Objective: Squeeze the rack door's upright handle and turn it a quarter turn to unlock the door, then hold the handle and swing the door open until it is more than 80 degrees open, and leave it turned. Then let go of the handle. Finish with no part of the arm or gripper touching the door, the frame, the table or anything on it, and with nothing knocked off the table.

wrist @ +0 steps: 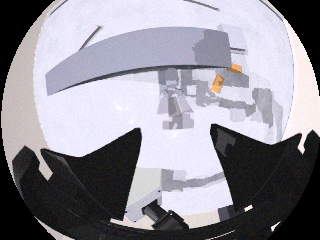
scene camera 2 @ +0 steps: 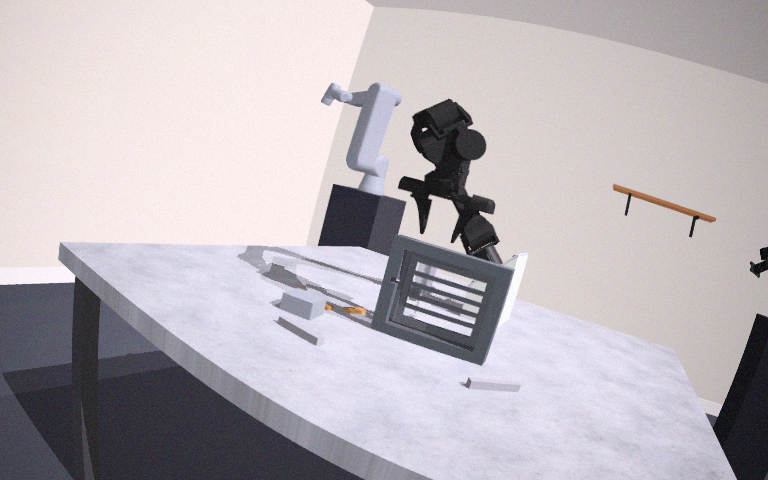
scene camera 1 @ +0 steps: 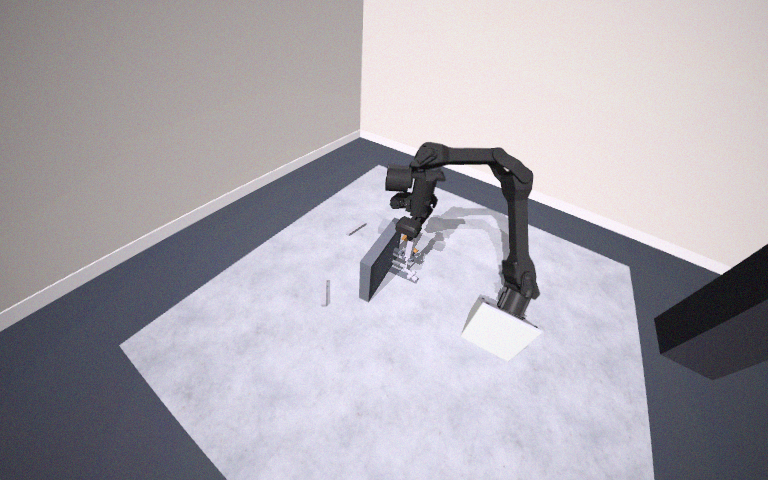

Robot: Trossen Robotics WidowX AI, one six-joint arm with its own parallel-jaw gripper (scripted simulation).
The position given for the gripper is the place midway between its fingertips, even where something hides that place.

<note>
The gripper [scene camera 2: 436, 238] is open and holds nothing. Also in view: a grey rack frame [scene camera 2: 403, 247].
The gripper also shows in the wrist view [wrist: 176, 130] and in scene camera 1 [scene camera 1: 413, 234]. The grey rack frame is seen too in the wrist view [wrist: 203, 48] and in scene camera 1 [scene camera 1: 367, 265].
</note>
